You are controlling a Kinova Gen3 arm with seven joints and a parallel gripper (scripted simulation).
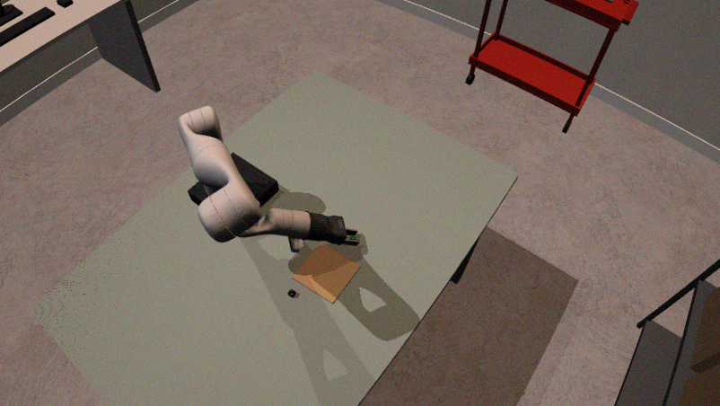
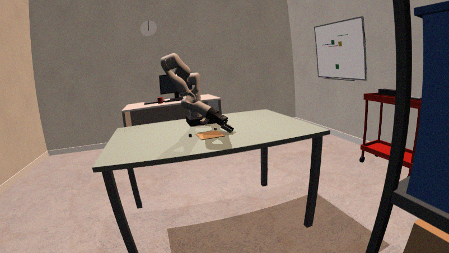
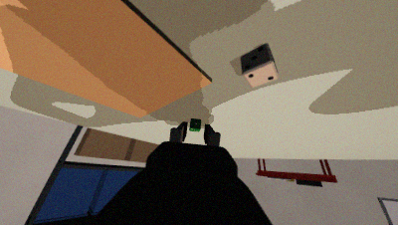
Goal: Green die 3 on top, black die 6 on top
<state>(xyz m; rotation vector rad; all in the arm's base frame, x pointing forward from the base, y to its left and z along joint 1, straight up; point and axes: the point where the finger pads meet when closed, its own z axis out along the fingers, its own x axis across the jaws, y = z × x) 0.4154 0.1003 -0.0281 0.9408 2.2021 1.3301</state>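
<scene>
Now: the green die 10 mm below my hand. Round my hand: white die (110 mm behind, 60 mm to the right, 10 mm below); then black die (240 mm to the right, 40 mm behind, 10 mm below); then orange mat (130 mm to the right, 20 mm below).
</scene>
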